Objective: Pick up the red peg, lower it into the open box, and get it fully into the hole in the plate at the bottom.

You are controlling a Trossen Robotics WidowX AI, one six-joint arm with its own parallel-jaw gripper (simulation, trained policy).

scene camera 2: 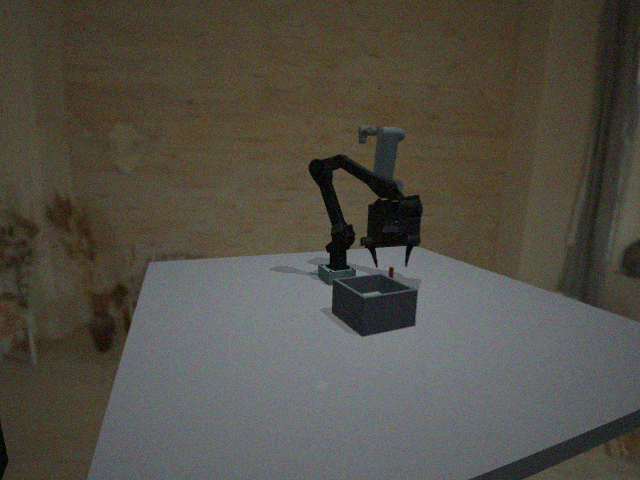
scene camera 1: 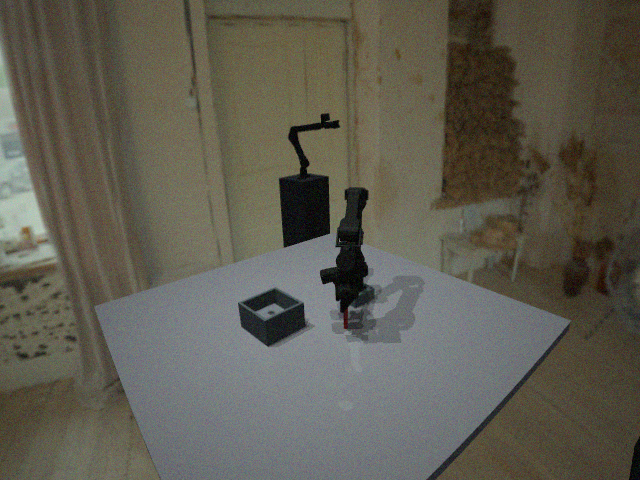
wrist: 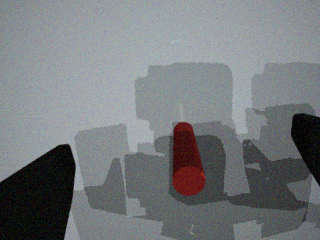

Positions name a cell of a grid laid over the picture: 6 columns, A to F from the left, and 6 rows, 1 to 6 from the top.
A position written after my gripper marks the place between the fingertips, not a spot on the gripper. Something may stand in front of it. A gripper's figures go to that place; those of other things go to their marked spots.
Scene:
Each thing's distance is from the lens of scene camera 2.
my gripper (scene camera 2: D4): 119 cm
dark box (scene camera 2: D4): 92 cm

